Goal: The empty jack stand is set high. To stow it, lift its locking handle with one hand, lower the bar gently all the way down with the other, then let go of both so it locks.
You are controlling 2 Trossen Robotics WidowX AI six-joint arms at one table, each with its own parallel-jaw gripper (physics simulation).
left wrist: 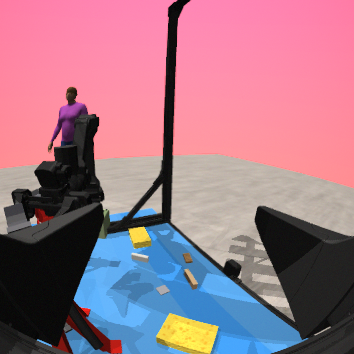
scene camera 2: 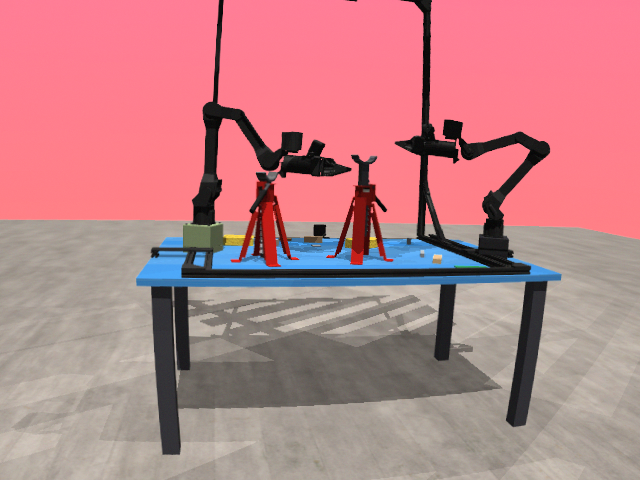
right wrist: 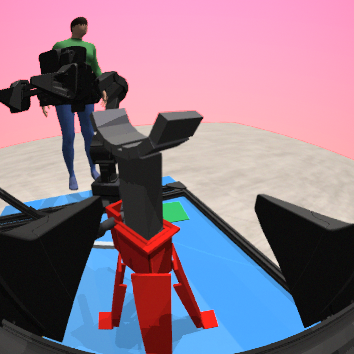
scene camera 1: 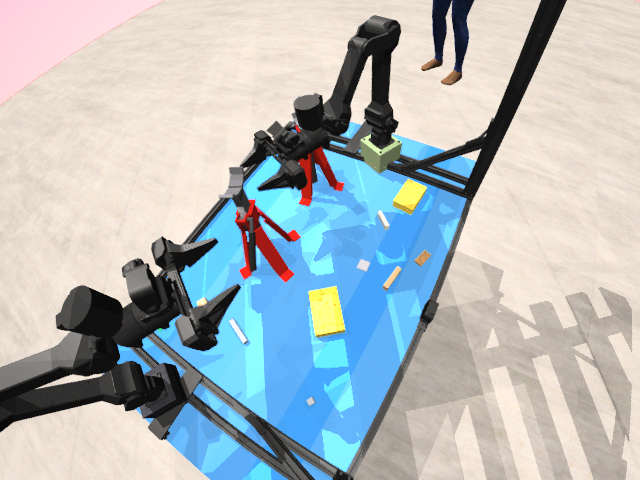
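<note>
The high-set jack stand has a red three-legged body (scene camera 1: 249,210) (scene camera 2: 364,193) (right wrist: 145,250) and a raised dark bar (scene camera 2: 363,174) (right wrist: 141,195). Its empty grey saddle (scene camera 1: 235,180) (scene camera 2: 364,159) (left wrist: 17,218) (right wrist: 127,142) tops the bar. The dark locking handle (scene camera 1: 252,242) (scene camera 2: 381,204) (left wrist: 85,327) slants down; the left finger partly hides it in the right wrist view. My right gripper (scene camera 1: 251,176) (scene camera 2: 349,168) (right wrist: 180,203) is open, pointing at the bar just below saddle height, apart from it. My left gripper (scene camera 1: 227,263) (scene camera 2: 397,143) (left wrist: 181,213) is open and empty, above saddle height on the handle side.
A second red jack stand (scene camera 1: 306,180) (scene camera 2: 267,206), set lower, stands below my right arm. Yellow sponges (scene camera 1: 326,311) (scene camera 1: 409,196) (left wrist: 187,333) and small blocks (scene camera 1: 391,277) (scene camera 1: 238,331) lie on the blue table. A black frame (scene camera 1: 496,118) (scene camera 2: 425,103) edges it.
</note>
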